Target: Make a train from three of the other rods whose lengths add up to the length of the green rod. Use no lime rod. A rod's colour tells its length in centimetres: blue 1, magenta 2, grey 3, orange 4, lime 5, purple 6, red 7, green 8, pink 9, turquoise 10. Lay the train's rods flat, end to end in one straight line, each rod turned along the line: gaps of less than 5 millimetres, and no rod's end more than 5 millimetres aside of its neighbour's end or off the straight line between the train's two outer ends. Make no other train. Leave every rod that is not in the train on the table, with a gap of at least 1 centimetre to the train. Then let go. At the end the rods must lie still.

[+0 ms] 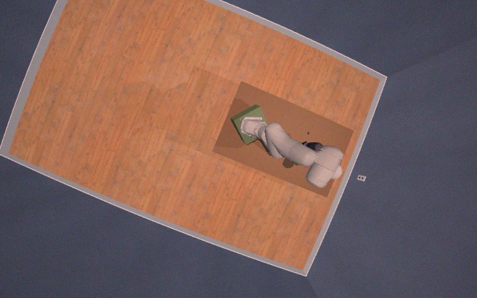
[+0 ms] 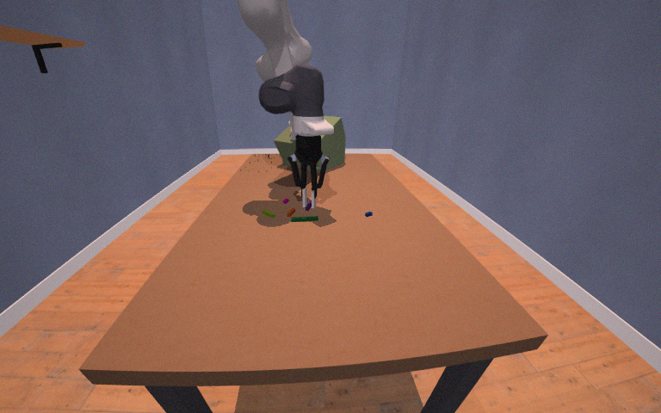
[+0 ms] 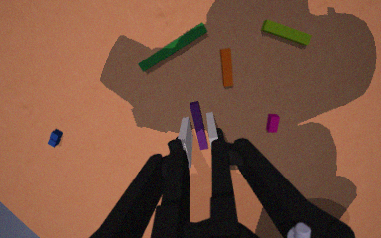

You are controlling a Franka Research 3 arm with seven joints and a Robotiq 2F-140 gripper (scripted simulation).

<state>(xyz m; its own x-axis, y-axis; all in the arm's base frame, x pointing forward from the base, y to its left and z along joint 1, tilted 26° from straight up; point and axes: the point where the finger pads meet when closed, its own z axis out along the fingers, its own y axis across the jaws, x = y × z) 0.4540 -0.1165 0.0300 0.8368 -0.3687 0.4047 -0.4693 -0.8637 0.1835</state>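
Right now the purple rod is 30 mm below my hand. Round my hand: green rod: 90 mm ahead, 40 mm to the right, 30 mm below; then orange rod: 70 mm to the right, 30 mm below, 30 mm ahead; then magenta rod: 70 mm to the right, 60 mm behind, 30 mm below.
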